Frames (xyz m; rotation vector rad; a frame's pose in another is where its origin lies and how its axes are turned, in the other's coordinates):
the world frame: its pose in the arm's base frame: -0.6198 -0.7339 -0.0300 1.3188 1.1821 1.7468
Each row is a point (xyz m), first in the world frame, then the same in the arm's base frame.
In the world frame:
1: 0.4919 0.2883 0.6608
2: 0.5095 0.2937 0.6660
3: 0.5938 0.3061 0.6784
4: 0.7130 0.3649 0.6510
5: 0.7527 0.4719 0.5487
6: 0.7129 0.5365 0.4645
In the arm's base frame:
1: -0.1228 -0.2311 0.4818
2: -0.1228 -0.2163 0.4939
3: -0.1350 -0.1436 0.5384
4: -0.1943 -0.0692 0.6352
5: -0.3010 -0.1041 0.7395
6: -0.3685 -0.1875 0.7763

